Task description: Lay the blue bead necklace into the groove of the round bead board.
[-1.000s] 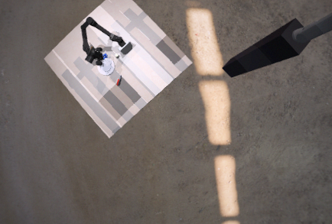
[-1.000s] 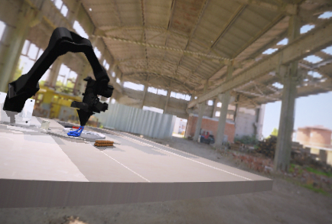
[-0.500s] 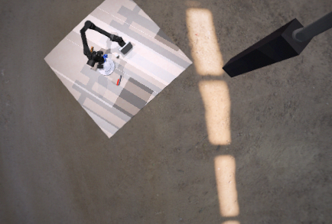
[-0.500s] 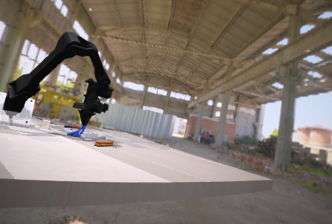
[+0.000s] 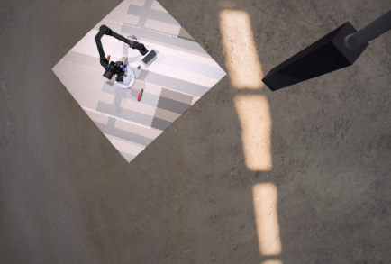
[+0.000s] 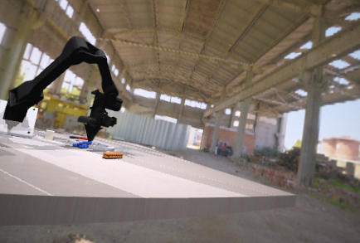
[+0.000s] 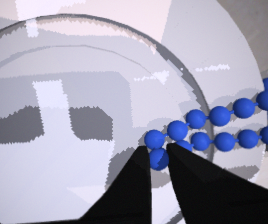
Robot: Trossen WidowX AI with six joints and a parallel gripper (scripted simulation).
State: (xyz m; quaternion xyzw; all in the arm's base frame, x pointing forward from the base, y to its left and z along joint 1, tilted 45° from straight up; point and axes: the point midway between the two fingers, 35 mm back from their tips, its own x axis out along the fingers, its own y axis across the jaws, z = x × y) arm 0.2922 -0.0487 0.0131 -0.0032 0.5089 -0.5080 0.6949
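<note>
Right now my gripper tip is 2 cm short of the round white bead board, 3 cm to the right of it and 1 cm above it. Also, from my gripper tip: small white block: 16 cm behind, 4 cm to the left; red pen-like object: 4 cm ahead, 26 cm to the left, 2 cm below.
</note>
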